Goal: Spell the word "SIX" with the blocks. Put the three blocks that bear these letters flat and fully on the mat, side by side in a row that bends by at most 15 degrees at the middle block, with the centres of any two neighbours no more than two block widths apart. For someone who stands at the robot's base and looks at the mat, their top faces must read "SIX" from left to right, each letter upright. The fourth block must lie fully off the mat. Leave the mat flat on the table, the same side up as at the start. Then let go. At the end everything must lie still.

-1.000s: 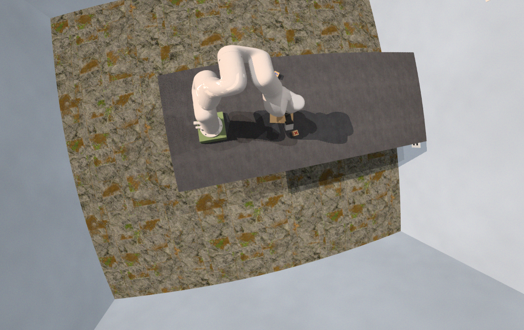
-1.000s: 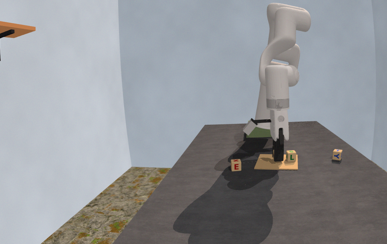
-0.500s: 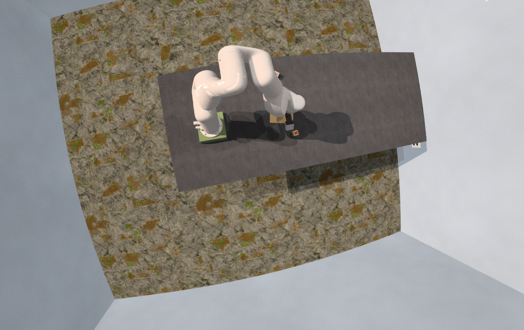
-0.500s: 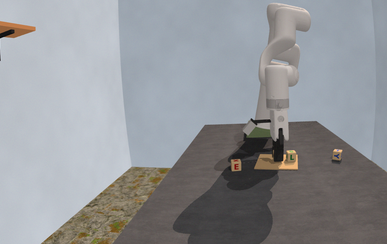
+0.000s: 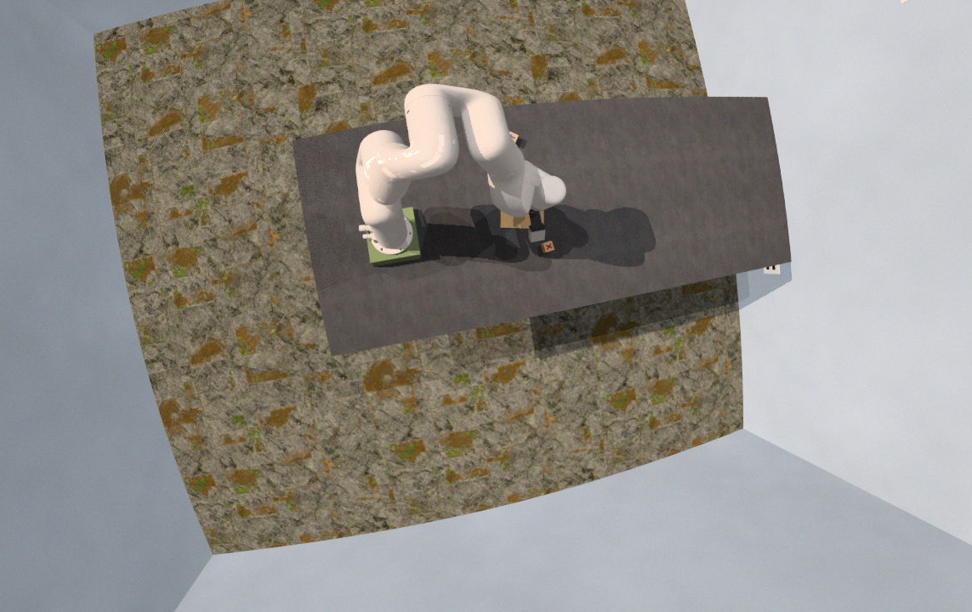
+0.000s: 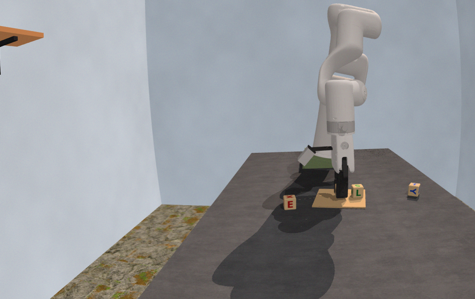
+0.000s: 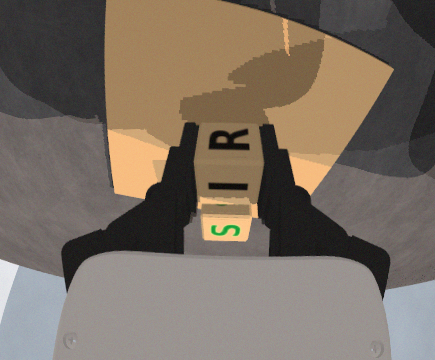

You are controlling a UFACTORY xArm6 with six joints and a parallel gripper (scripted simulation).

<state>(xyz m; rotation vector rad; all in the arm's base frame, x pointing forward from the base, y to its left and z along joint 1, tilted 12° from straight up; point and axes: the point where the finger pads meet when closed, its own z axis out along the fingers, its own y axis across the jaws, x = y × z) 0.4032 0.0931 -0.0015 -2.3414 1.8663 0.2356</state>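
Right now my hand is 1 cm above the I block. Round my hand: X block 13 cm to the right, 8 cm ahead, 1 cm below; tan mat 3 cm below; S block 5 cm to the left, 1 cm below, 1 cm behind.
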